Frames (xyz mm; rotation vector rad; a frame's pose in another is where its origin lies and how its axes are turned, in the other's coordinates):
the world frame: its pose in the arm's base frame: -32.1 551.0 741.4 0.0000 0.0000 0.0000
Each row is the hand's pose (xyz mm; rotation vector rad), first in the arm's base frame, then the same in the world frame.
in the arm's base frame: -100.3 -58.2 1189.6 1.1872 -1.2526 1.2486
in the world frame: -68.2 -609.2 448.2 1.1872 -1.2526 1.2486
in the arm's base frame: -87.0 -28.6 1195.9 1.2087 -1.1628 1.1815
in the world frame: -54.9 -579.6 454.5 1.2087 -1.1628 1.1815
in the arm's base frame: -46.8 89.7 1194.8 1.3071 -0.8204 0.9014
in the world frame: -14.7 -461.3 453.4 1.3071 -0.8204 0.9014
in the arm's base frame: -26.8 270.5 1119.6 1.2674 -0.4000 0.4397
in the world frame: 5.3 -280.5 378.2 1.2674 -0.4000 0.4397
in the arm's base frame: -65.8 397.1 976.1 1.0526 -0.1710 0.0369
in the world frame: -33.7 -153.9 234.7 1.0526 -0.1710 0.0369
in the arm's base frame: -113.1 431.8 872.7 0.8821 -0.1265 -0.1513
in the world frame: -81.0 -119.2 131.3 0.8821 -0.1265 -0.1513
